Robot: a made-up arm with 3 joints. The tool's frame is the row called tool.
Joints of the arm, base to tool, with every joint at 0 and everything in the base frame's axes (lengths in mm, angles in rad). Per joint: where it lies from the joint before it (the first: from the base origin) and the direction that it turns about. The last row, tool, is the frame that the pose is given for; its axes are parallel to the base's.
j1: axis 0 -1 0 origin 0 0 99.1
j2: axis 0 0 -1 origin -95 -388.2 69.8
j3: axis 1 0 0 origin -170.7 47.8 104.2
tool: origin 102.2 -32.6 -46
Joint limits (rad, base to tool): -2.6..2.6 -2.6..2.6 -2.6..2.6
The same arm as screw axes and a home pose.
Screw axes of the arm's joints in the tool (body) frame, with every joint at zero. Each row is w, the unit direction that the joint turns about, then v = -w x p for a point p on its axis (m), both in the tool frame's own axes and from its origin. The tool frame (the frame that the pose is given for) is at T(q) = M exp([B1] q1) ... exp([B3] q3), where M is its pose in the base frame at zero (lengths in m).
B1: w 0 -1 0 v -0.128 0 -0.1635
B2: w 0 0 -1 v 0.0152 0.0685 0
B3: w 1 0 0 v 0 0.046 -0.0326
M =
1 0 0 -0.1635
0 1 0 -0.373
0 0 1 0.2271
0 0 0 1
Joint limits (deg, base to tool): -148.97..148.97 -148.97..148.97 -148.97..148.97

